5 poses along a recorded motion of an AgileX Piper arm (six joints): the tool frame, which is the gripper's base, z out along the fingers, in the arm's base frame.
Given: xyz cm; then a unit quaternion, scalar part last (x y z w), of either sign.
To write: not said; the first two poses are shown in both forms.
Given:
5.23, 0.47, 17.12, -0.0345, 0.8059, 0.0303, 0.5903
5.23, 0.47, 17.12, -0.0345, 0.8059, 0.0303, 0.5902
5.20, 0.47, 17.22, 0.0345, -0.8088, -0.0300, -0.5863
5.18, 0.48, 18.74, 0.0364, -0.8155, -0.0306, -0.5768
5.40, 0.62, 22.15, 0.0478, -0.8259, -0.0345, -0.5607
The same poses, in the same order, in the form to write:
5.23, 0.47, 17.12, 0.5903, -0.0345, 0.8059, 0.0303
5.23, 0.47, 17.12, 0.5902, -0.0345, 0.8059, 0.0303
5.20, 0.47, 17.22, 0.5863, -0.0345, 0.8088, 0.0300
5.18, 0.48, 18.74, 0.5768, -0.0364, 0.8155, 0.0306
5.40, 0.62, 22.15, 0.5607, -0.0478, 0.8259, 0.0345

